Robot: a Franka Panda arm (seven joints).
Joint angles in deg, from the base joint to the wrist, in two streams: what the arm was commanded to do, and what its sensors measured. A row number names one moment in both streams.
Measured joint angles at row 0: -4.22, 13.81, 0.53, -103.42, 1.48, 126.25, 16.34
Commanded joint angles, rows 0 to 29: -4.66, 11.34, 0.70, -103.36, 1.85, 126.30, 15.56; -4.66, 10.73, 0.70, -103.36, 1.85, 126.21, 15.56; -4.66, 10.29, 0.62, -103.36, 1.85, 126.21, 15.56; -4.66, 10.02, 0.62, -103.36, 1.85, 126.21, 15.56; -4.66, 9.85, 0.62, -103.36, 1.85, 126.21, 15.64; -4.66, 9.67, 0.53, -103.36, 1.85, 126.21, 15.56; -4.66, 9.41, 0.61, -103.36, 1.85, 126.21, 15.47; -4.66, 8.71, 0.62, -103.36, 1.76, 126.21, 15.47; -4.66, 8.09, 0.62, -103.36, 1.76, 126.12, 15.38; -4.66, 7.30, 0.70, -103.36, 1.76, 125.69, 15.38; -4.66, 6.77, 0.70, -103.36, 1.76, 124.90, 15.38; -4.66, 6.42, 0.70, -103.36, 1.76, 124.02, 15.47; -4.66, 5.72, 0.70, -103.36, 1.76, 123.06, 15.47; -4.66, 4.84, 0.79, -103.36, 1.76, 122.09, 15.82; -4.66, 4.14, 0.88, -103.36, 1.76, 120.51, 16.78; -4.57, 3.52, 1.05, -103.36, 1.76, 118.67, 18.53; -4.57, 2.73, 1.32, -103.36, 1.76, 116.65, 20.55; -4.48, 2.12, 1.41, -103.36, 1.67, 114.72, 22.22; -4.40, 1.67, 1.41, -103.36, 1.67, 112.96, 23.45; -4.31, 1.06, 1.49, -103.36, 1.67, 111.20, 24.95; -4.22, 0.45, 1.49, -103.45, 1.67, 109.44, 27.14; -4.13, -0.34, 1.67, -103.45, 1.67, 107.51, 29.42; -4.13, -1.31, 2.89, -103.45, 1.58, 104.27, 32.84; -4.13, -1.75, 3.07, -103.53, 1.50, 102.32, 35.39; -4.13, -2.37, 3.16, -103.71, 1.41, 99.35, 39.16; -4.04, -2.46, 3.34, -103.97, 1.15, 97.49, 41.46; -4.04, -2.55, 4.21, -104.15, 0.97, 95.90, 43.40; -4.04, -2.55, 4.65, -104.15, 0.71, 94.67, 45.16; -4.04, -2.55, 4.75, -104.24, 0.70, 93.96, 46.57; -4.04, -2.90, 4.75, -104.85, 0.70, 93.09, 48.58
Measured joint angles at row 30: -3.81, -1.63, 3.95, -103.42, 1.42, 95.34, 43.74
